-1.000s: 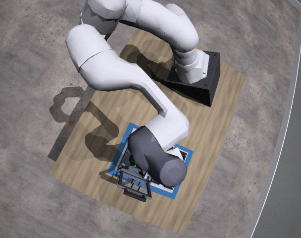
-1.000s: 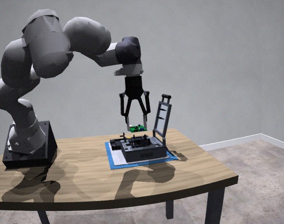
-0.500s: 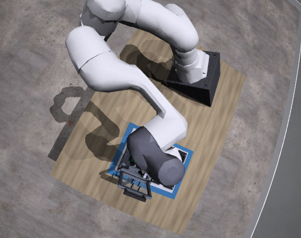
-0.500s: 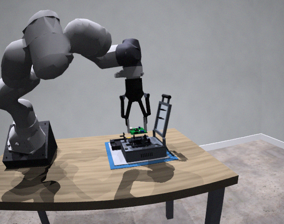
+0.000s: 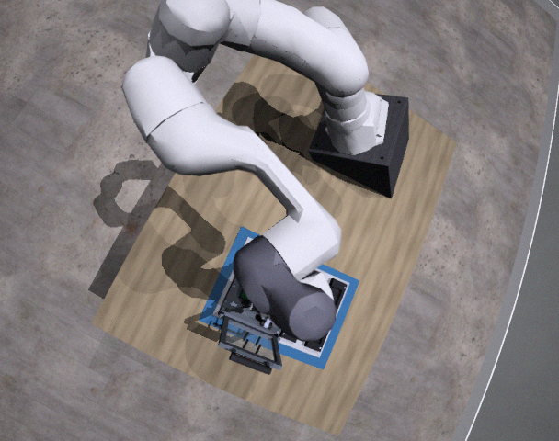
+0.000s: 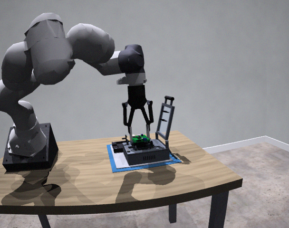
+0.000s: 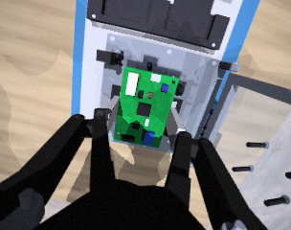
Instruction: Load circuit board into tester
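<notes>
Right now the tester is 4 cm to the left of my hand, 3 cm ahead of it and 1 cm below it. Round my hand: tester lid (13 cm ahead, 6 cm above); green circuit board (2 cm below).
</notes>
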